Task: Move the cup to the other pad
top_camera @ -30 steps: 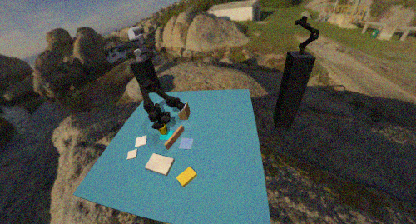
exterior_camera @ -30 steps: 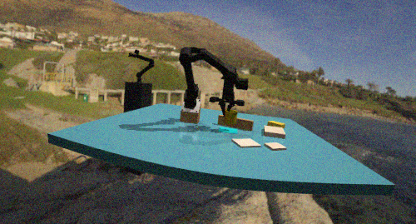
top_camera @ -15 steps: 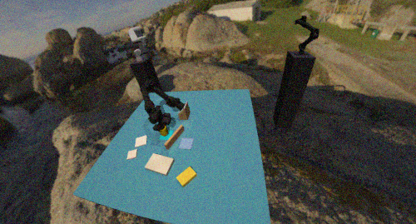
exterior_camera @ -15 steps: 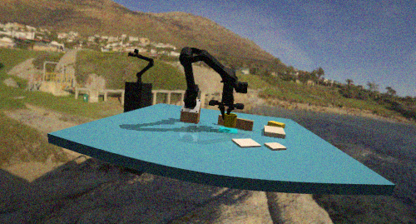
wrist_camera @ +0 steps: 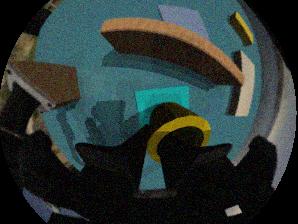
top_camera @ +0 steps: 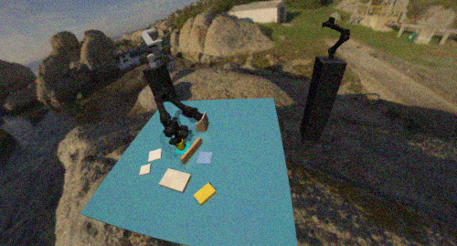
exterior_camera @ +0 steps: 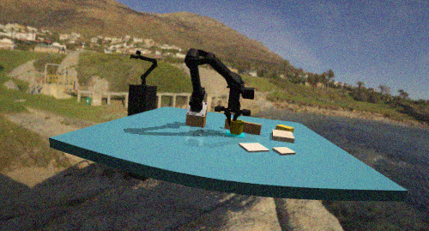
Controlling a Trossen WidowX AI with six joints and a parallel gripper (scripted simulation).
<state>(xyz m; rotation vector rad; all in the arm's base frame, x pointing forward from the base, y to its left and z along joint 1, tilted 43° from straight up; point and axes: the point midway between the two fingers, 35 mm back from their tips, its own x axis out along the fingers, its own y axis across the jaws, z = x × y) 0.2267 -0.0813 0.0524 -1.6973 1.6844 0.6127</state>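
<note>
My gripper tip is 20 mm short of the yellow cup. Also, from my gripper tip: cyan pad (30 mm ahead, 50 mm below); then beige slab (300 mm ahead, 70 mm to the left, 30 mm below); then brown wooden bar (60 mm ahead, 100 mm to the left, 20 mm below).
</note>
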